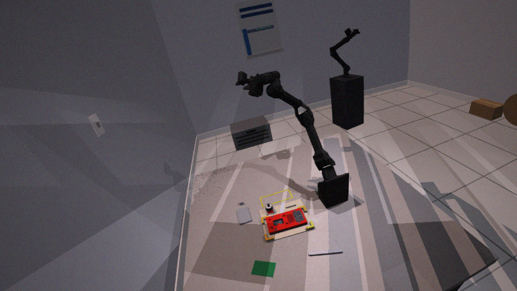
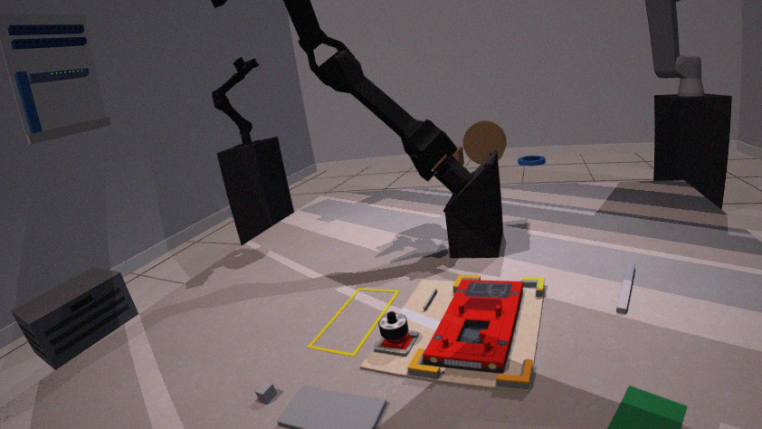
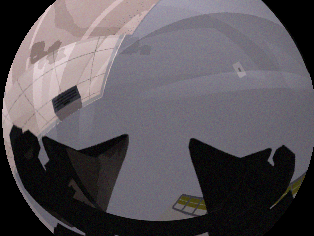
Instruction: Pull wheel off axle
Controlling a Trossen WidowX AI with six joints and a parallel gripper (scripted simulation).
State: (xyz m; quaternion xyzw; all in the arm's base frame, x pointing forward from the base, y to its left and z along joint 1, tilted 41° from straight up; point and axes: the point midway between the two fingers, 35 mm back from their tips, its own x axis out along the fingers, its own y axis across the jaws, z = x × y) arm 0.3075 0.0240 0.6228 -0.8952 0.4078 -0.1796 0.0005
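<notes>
Right now the wheel is 61 cm below my gripper tip, 33 cm to the left of it and 8 cm ahead of it. Also, from my gripper tip: thin grey bar: 70 cm to the left, 64 cm below, 4 cm behind; then green square: 64 cm below, 63 cm to the left, 24 cm ahead; then grey plate: 64 cm below, 27 cm to the left, 22 cm ahead.
</notes>
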